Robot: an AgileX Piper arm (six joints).
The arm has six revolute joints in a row. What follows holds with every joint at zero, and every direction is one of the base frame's.
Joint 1 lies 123 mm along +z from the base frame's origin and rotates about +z.
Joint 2 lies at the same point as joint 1 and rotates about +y.
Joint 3 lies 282.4 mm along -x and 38.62 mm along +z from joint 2 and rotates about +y.
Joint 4 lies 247.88 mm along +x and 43.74 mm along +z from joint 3 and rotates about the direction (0.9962, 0, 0.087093).
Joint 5 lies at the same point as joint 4 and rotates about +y.
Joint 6 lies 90.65 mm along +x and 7.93 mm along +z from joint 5 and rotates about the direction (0.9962, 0, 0.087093).
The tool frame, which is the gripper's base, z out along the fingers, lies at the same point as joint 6; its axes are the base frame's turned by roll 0, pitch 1.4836 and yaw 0 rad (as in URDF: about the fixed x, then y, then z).
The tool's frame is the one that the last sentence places.
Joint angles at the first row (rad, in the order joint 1, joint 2, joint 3, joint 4, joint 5, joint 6):
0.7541 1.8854 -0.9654 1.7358 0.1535 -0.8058
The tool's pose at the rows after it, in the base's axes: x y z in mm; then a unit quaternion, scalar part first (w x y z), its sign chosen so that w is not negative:
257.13 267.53 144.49 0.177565 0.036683 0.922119 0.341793
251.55 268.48 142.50 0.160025 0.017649 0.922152 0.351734
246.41 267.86 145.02 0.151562 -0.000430 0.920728 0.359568
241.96 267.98 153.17 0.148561 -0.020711 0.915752 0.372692
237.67 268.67 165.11 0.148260 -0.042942 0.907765 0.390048
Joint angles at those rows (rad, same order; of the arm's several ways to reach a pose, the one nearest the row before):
0.7540 1.8854 -0.9634 1.7212 0.2126 -0.8058
0.7541 1.8854 -0.9516 1.6982 0.2633 -0.8058
0.7541 1.8711 -0.9385 1.6728 0.2978 -0.8058
0.7541 1.8455 -0.9323 1.6462 0.3334 -0.8058
0.7541 1.8130 -0.9315 1.6199 0.3732 -0.8058

